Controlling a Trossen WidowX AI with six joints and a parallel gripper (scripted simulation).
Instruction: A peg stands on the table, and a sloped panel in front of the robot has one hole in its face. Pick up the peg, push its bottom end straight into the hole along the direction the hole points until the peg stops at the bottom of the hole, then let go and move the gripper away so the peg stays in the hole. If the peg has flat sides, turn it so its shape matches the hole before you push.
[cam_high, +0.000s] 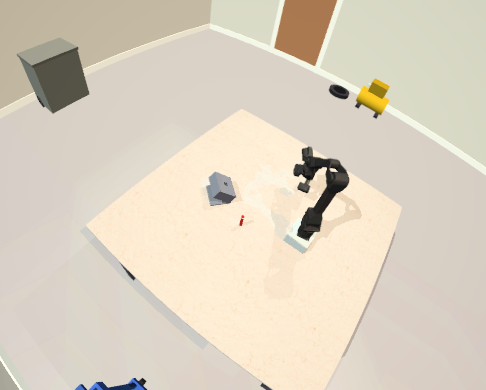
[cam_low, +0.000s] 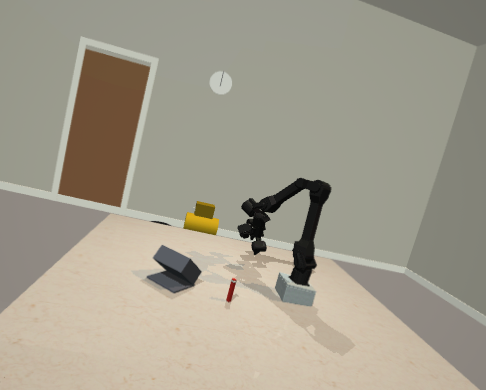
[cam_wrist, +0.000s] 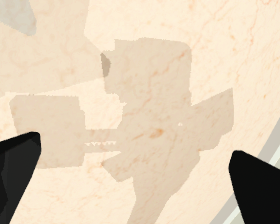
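Right now my gripper tip is 400 mm to the right of the red square peg, 230 mm short of it and 20 mm above it. Also, from my gripper tip: sloped grey panel: 400 mm ahead, 280 mm to the left, 20 mm below.
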